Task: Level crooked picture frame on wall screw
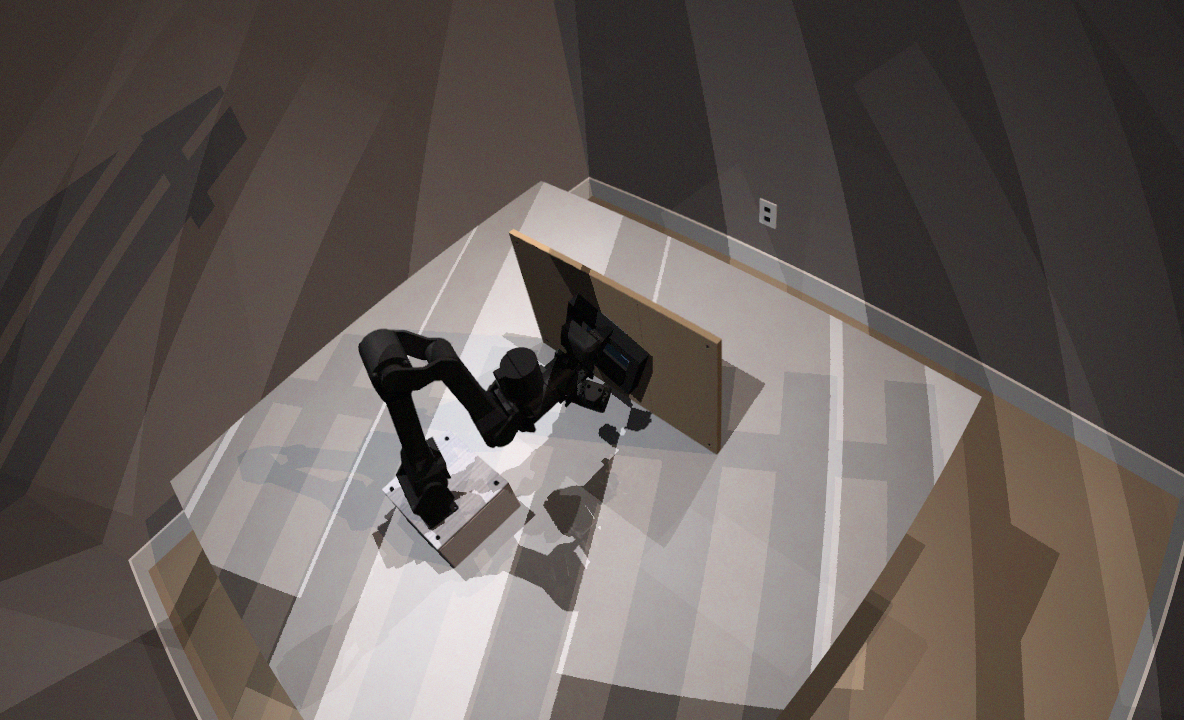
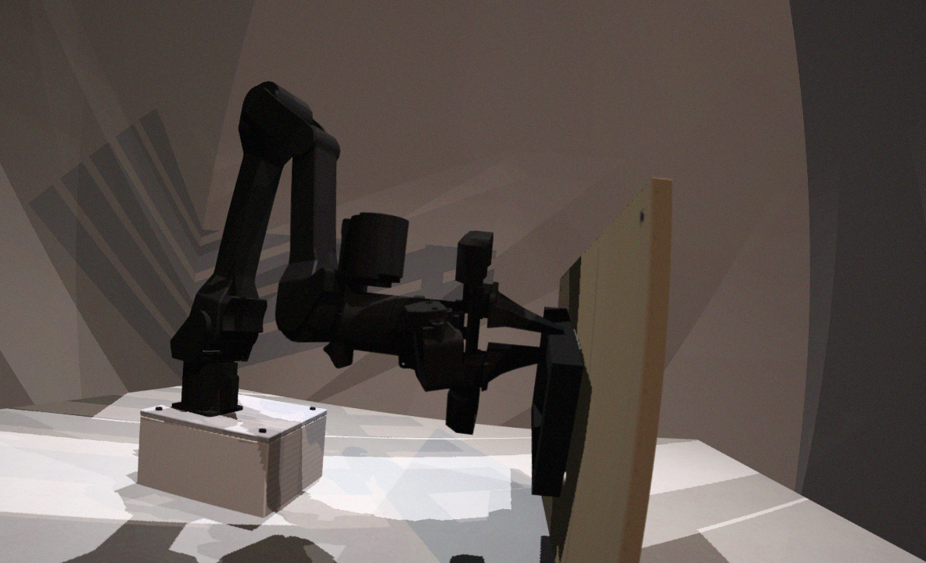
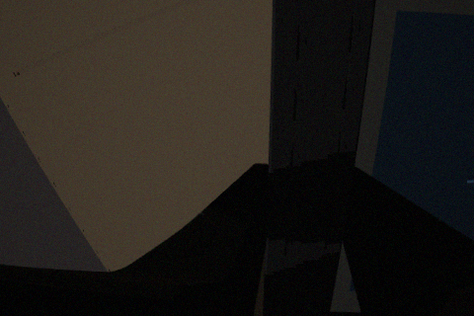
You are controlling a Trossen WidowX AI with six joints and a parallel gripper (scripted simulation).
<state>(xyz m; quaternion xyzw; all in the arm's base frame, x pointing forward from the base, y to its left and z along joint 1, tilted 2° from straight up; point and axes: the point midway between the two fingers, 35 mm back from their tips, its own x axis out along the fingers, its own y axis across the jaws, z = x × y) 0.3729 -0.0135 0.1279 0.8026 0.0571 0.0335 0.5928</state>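
The picture frame is 20 mm to the left of my gripper tip and 50 mm below it. The rest, counted from my gripper tip: wooden board 20 mm ahead, 20 mm to the left, 60 mm below.
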